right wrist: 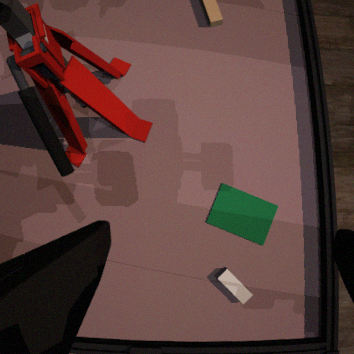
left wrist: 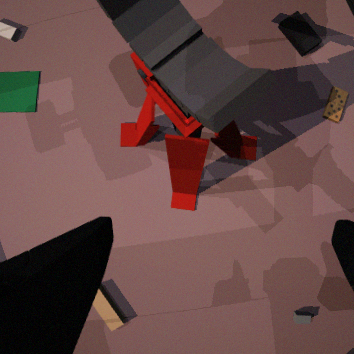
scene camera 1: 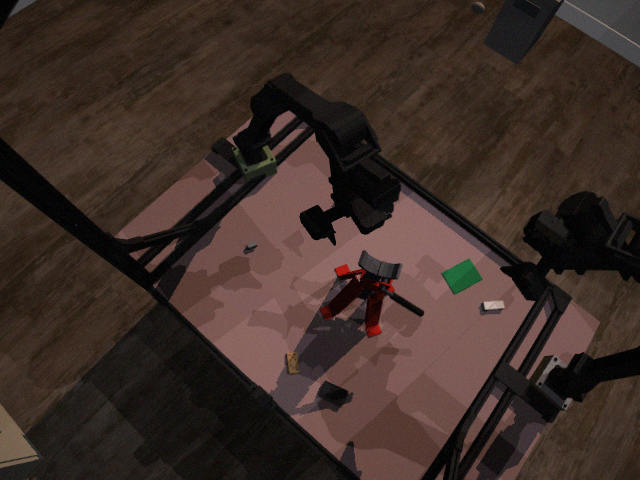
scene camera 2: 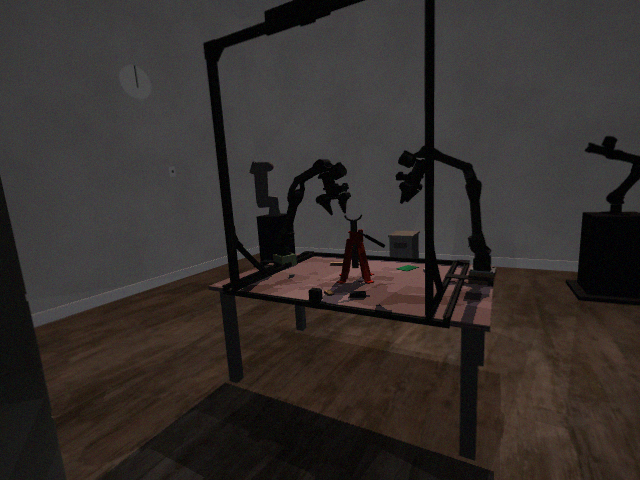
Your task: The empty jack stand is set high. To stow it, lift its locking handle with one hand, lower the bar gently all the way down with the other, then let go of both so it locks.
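Observation:
The red jack stand (scene camera 1: 374, 310) (scene camera 2: 348, 258) (left wrist: 186, 165) (right wrist: 105, 100) stands upright on its legs. Its grey curved saddle (scene camera 1: 379, 266) (scene camera 2: 353, 219) (left wrist: 200, 82) tops the raised bar (scene camera 2: 353, 226). The black locking handle (scene camera 1: 405, 303) (scene camera 2: 374, 240) (right wrist: 45, 130) slants down on one side; it does not show in the left wrist view. My left gripper (scene camera 1: 349, 235) (scene camera 2: 338, 210) (left wrist: 223, 230) is open and empty, above and just left of the saddle in scene camera 2. My right gripper (scene camera 2: 402, 200) (right wrist: 222, 237) is open and empty, high and well to the right of the handle.
A green plate (scene camera 1: 461, 276) (right wrist: 242, 215) and a white block (scene camera 1: 493, 305) (right wrist: 235, 286) lie right of the stand. A spotted tan block (scene camera 1: 292, 362), a black block (scene camera 1: 332, 392), a small grey piece (scene camera 1: 250, 246) and a plain tan block (left wrist: 107, 310) lie around it. Black rails edge the table.

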